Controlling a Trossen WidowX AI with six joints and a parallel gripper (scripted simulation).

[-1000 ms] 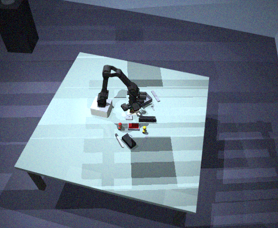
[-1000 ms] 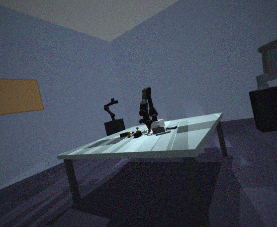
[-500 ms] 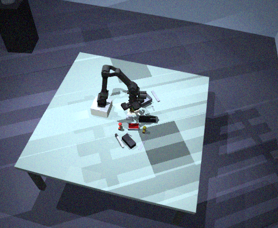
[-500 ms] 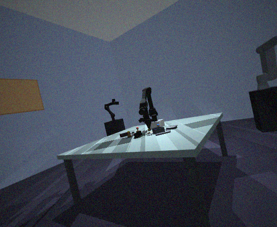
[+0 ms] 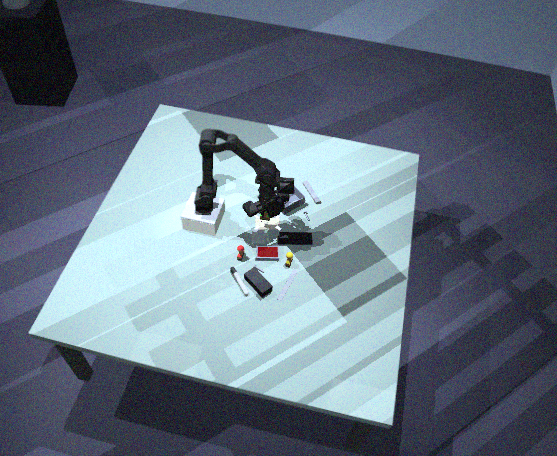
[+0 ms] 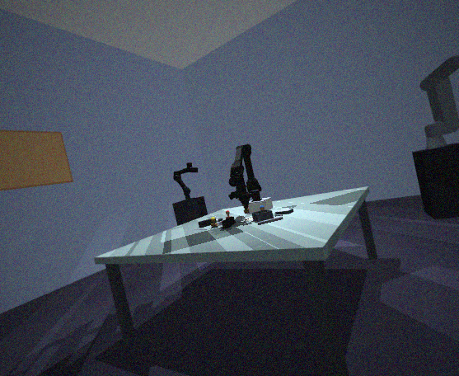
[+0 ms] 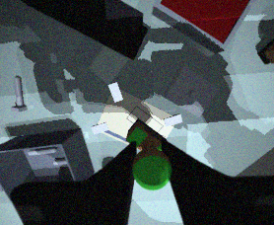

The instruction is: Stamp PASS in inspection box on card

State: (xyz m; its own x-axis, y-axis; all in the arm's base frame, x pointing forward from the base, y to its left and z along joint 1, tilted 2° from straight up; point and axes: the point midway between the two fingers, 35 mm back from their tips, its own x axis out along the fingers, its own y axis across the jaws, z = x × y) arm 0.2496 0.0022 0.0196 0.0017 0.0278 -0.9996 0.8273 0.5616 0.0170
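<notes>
My gripper tip is 130 mm short of the long black block, 80 mm to the left of it and 50 mm above it. The rest, counted from my gripper tip: green-knobbed stamp (right at my gripper tip); card (10 mm ahead, 10 mm to the left, 60 mm below); grey tile (20 mm behind, 60 mm to the right, 40 mm below).
</notes>
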